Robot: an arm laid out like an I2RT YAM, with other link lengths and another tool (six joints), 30 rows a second.
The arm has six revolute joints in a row. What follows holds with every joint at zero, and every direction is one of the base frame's. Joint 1 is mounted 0.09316 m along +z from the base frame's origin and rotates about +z. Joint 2 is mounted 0.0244 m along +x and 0.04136 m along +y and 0.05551 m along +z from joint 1 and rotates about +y. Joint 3 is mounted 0.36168 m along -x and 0.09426 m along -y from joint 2 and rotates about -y. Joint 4 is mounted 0.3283 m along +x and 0.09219 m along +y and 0.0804 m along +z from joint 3 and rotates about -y. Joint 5 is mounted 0.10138 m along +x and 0.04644 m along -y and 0.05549 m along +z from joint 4 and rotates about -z. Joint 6 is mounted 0.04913 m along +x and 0.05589 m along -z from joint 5 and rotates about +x. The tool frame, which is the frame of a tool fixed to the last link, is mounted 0.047 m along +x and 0.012 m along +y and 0.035 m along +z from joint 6; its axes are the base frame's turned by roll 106.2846, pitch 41.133 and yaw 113.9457 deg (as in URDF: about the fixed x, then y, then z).
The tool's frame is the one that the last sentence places.
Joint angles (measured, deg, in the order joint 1, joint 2, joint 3, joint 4, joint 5, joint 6), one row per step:
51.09 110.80 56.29 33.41 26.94 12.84
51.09 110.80 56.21 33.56 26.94 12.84
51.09 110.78 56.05 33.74 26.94 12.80
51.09 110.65 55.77 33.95 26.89 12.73
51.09 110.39 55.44 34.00 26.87 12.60
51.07 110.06 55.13 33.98 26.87 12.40
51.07 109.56 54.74 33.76 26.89 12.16
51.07 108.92 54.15 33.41 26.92 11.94
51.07 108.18 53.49 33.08 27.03 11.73
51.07 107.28 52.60 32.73 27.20 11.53
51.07 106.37 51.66 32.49 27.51 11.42
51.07 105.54 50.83 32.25 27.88 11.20
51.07 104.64 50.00 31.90 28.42 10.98
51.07 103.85 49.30 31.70 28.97 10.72
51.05 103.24 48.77 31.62 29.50 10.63
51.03 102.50 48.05 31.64 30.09 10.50
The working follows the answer.
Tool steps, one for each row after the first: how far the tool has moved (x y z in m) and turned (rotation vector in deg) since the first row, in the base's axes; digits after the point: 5 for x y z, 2 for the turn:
-0.00017 -0.00021 -0.00013 0.05 -0.04 0.00
-0.00058 -0.00068 -0.00058 0.05 -0.08 0.01
-0.00146 -0.00159 -0.00078 0.05 -0.13 0.08
-0.00266 -0.00291 -0.00061 -0.08 -0.16 0.14
-0.00375 -0.00440 0.00016 -0.25 -0.23 0.19
-0.00544 -0.00632 0.00132 -0.55 -0.26 0.24
-0.00787 -0.00921 0.00185 -0.98 -0.16 0.29
-0.01053 -0.01258 0.00286 -1.39 -0.11 0.26
-0.01397 -0.01706 0.00352 -1.87 -0.01 0.17
-0.01739 -0.02196 0.00422 -2.25 0.03 -0.08
-0.02044 -0.02643 0.00492 -2.71 0.01 -0.35
-0.02348 -0.03130 0.00590 -3.26 -0.05 -0.78
-0.02600 -0.03552 0.00727 -3.70 -0.22 -1.20
-0.02765 -0.03906 0.00867 -3.91 -0.39 -1.69
-0.02991 -0.04346 0.01007 -4.14 -0.62 -2.21

Tool pose at each row, in the base's axes (x y z in m, rotation vector in deg; rounded; the steps above come from the unrounded poses):
0.41246 0.43582 0.23211 19.74 127.14 54.52
0.41229 0.43561 0.23199 19.74 127.07 54.58
0.41188 0.43514 0.23153 19.71 127.04 54.59
0.41099 0.43423 0.23133 19.60 127.03 54.62
0.40980 0.43292 0.23150 19.47 127.07 54.51
0.40871 0.43142 0.23227 19.30 127.09 54.33
0.40702 0.42950 0.23343 19.08 127.21 54.02
0.40459 0.42662 0.23396 18.89 127.49 53.55
0.40193 0.42325 0.23497 18.77 127.69 53.07
0.39849 0.41876 0.23563 18.70 127.93 52.48
0.39506 0.41386 0.23633 18.82 128.02 51.91
0.39202 0.40939 0.23704 18.88 128.08 51.24
0.38898 0.40452 0.23801 19.06 128.08 50.39
0.38645 0.40030 0.23938 19.22 127.93 49.66
0.38480 0.39676 0.24078 19.54 127.67 49.16
0.38254 0.39236 0.24218 19.88 127.34 48.63

